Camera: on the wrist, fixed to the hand. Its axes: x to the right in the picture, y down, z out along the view.
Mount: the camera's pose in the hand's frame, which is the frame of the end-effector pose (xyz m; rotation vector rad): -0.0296 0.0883 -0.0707 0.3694 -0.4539 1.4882
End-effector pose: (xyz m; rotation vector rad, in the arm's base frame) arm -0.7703 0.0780 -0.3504 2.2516 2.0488 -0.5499
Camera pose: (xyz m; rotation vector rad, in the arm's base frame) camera -0.6702 0.0581 -0.2933 2.6346 -0.1678 -1.0506
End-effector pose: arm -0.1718 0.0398 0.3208 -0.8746 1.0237 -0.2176
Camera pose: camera -0.2652 0.0758 0.2604 0.3080 0.9209 0.9796
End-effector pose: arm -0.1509 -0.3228 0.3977 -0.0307 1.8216 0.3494
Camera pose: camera -0.2268 -0.2611 0.4618 1.5741 1.1209 0.9220
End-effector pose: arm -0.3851 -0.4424 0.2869 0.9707 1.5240 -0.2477
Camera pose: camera -0.3783 -0.3535 0.3626 1.9156 0.0878 0.3263
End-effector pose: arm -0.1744 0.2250 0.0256 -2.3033 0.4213 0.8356
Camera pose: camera -0.2073 0.1147 0.0461 -1.0855 1.9234 1.6541
